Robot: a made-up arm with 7 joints. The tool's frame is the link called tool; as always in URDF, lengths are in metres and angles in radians. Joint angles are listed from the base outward.
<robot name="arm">
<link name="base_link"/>
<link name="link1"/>
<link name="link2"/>
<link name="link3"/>
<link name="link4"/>
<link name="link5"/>
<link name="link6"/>
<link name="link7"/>
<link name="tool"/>
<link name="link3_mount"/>
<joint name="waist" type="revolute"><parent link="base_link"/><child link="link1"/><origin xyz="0 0 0.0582" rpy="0 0 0"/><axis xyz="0 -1 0"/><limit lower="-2.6" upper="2.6"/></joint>
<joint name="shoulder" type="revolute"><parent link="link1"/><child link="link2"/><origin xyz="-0.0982 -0.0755 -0.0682" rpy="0 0 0"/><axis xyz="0 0 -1"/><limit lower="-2.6" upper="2.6"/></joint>
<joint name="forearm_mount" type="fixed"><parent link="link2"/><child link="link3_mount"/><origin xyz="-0.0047 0.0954 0.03" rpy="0 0 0"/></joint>
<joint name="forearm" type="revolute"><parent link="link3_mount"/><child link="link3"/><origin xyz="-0.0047 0.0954 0.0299" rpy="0 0 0"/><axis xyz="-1 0 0"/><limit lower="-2.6" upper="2.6"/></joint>
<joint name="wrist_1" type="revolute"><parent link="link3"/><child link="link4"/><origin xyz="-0.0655 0.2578 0.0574" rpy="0 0 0"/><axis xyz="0 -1 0"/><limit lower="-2.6" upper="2.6"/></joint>
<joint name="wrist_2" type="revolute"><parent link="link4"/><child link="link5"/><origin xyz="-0.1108 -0.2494 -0.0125" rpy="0 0 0"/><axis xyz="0 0 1"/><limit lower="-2.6" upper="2.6"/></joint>
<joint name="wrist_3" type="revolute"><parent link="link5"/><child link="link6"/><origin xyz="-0.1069 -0.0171 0.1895" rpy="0 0 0"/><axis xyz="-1 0 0"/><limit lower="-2.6" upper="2.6"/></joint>
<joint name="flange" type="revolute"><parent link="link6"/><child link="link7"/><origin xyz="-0.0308 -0.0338 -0.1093" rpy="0 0 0"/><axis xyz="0 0 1"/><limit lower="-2.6" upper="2.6"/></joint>
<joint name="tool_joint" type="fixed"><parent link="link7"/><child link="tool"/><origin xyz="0.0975 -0.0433 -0.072" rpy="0 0 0"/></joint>
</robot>
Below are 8 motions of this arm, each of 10 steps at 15 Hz.
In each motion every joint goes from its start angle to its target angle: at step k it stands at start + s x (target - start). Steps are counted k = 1, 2, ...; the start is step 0. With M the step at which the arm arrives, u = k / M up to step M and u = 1 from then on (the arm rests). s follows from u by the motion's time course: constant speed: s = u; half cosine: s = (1 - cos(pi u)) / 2; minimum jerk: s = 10 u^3 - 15 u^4 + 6 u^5.
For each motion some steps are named. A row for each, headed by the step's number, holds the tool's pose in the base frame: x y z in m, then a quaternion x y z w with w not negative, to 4 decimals.
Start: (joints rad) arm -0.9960 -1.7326 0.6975 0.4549 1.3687 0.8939 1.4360
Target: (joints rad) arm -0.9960 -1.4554 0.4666 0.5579 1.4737 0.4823 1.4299
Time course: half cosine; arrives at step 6
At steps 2, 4, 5, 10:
2: -0.0546 -0.1865 0.3090 0.2771 0.5461 -0.6912 0.3838
4: -0.0828 -0.1856 0.2876 0.1786 0.4893 -0.7563 0.3958
5: -0.0941 -0.1867 0.2819 0.1420 0.4684 -0.7764 0.3970
10: -0.0983 -0.1872 0.2801 0.1286 0.4608 -0.7832 0.3970

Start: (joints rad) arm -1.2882 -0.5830 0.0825 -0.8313 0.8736 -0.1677 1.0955
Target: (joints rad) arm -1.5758 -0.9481 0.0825 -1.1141 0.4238 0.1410 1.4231
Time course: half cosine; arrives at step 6
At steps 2, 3, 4, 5, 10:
2: 0.1093 -0.0345 0.4606 -0.7403 -0.4592 -0.4899 0.0322
3: 0.1451 -0.0560 0.4497 -0.7313 -0.4597 -0.4937 0.1007
4: 0.1810 -0.0772 0.4338 -0.7177 -0.4547 -0.4976 0.1751
5: 0.2072 -0.0920 0.4189 -0.7043 -0.4471 -0.5000 0.2325
10: 0.2167 -0.0973 0.4128 -0.6986 -0.4434 -0.5008 0.2540

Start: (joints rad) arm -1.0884 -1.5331 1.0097 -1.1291 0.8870 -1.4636 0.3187
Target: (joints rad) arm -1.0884 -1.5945 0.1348 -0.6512 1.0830 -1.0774 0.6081
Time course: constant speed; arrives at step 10
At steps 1, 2, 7, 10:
1: -0.1667 -0.1566 0.6540 0.2421 0.8966 0.3138 0.1975
2: -0.1339 -0.1761 0.6502 0.2716 0.8876 0.3455 0.1378
7: 0.0058 -0.2635 0.5744 -0.4380 -0.7610 -0.4552 0.1479
10: 0.0561 -0.3048 0.4969 -0.5414 -0.6269 -0.4780 0.2920

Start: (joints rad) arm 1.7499 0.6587 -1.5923 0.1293 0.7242 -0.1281 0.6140
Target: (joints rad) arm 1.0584 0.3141 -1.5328 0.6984 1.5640 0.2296 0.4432
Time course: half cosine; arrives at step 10
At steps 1, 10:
1: 0.0556 0.1716 -0.0989 -0.0849 0.8971 -0.4266 0.0772
10: -0.0461 0.0887 -0.0842 -0.1817 -0.9346 0.2148 0.2178

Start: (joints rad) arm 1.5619 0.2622 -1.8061 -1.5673 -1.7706 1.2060 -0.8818
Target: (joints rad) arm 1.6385 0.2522 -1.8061 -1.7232 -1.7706 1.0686 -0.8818
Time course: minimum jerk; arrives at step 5
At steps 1, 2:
1: -0.0616 -0.3238 0.0647 -0.4058 -0.2029 -0.3677 0.8117
2: -0.0640 -0.3177 0.0707 -0.4034 -0.2149 -0.3735 0.8072

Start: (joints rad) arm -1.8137 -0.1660 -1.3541 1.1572 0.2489 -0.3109 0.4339
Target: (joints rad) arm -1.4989 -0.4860 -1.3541 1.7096 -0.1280 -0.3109 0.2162
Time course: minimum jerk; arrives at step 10
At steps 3, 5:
3: 0.0325 0.1633 0.3246 0.2967 0.1064 -0.4163 0.8528
5: -0.0004 0.1567 0.3261 0.2765 0.0442 -0.4851 0.8284

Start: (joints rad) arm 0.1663 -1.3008 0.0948 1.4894 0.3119 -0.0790 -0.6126
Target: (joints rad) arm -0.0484 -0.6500 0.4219 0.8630 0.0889 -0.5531 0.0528
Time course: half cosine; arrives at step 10
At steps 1, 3, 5, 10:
1: -0.1481 -0.1339 -0.0551 0.4275 -0.5187 0.4489 0.5888
3: -0.1837 -0.1265 -0.0513 0.3554 -0.5029 0.4783 0.6261
5: -0.2440 -0.1048 -0.0415 0.2565 -0.4484 0.5124 0.6860
10: -0.3409 -0.0269 -0.0033 0.1549 -0.3039 0.5257 0.7792

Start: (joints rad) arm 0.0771 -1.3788 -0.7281 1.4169 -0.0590 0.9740 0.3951
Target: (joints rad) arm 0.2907 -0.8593 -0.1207 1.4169 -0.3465 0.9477 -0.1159
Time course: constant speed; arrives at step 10
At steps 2, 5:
2: -0.2256 -0.2510 -0.1535 0.1026 -0.4752 0.1897 0.8530
5: -0.2217 -0.2495 -0.1671 0.0850 -0.5396 0.0651 0.8351

